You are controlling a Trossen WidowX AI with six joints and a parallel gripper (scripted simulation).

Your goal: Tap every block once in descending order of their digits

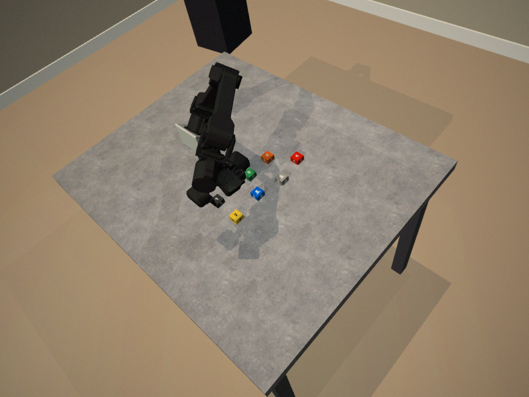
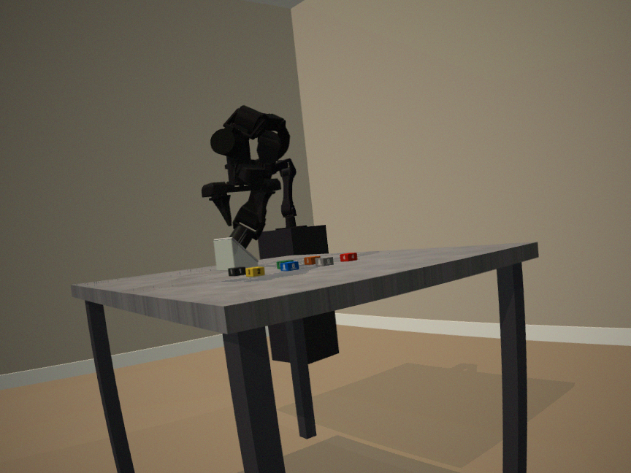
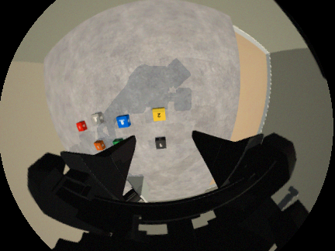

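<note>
Now: the grey block 200 mm to the left of my gripper tip, 110 mm below it and 50 mm ahead of it. Round my gripper tip: black block: 110 mm below, 80 mm behind, 20 mm to the left; yellow block: 110 mm below, 10 mm to the left, 10 mm ahead; blue block: 110 mm to the left, 110 mm below, 10 mm ahead.
</note>
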